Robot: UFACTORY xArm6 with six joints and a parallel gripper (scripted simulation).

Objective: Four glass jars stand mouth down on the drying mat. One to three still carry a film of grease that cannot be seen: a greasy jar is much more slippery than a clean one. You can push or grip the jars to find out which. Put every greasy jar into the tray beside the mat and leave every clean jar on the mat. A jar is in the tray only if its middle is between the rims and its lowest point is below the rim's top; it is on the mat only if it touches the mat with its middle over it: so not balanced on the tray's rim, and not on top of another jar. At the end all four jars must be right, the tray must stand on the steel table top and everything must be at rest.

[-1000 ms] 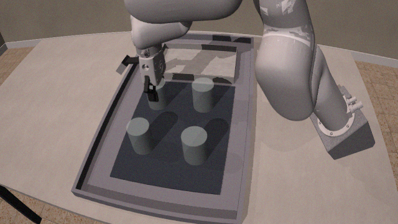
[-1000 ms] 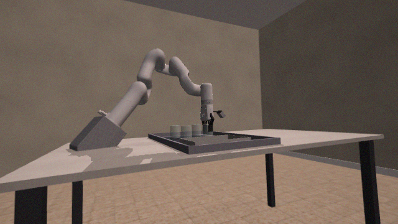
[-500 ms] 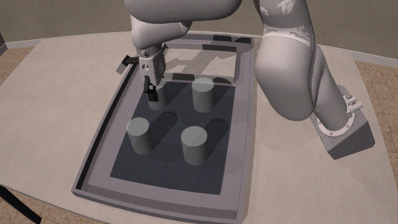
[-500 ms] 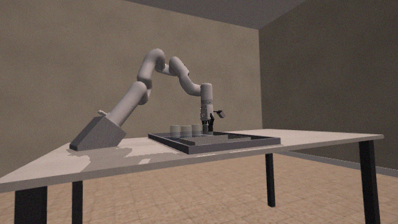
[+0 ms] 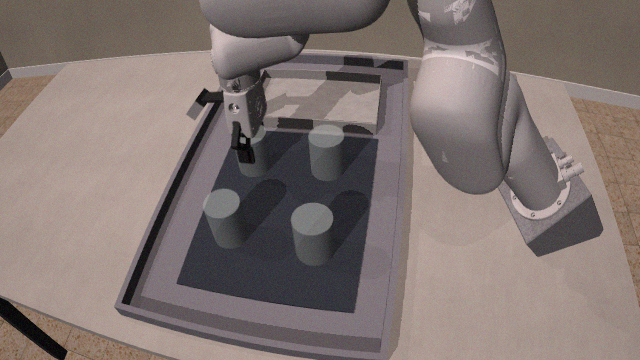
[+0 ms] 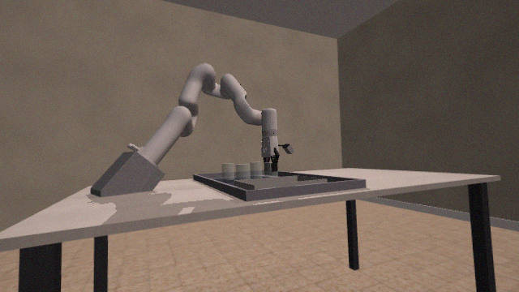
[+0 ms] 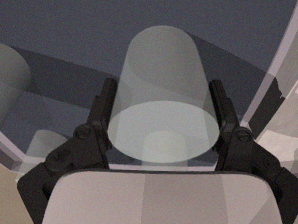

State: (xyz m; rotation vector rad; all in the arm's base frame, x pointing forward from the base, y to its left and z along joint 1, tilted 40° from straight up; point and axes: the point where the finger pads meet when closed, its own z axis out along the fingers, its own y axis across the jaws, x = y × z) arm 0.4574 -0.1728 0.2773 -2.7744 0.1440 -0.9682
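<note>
My gripper is now 9 cm past the tray, 22 cm to the left of it and 5 cm above it. Also, from my hand: dark drying mat (8 cm behind, 10 cm to the left, 6 cm below).
</note>
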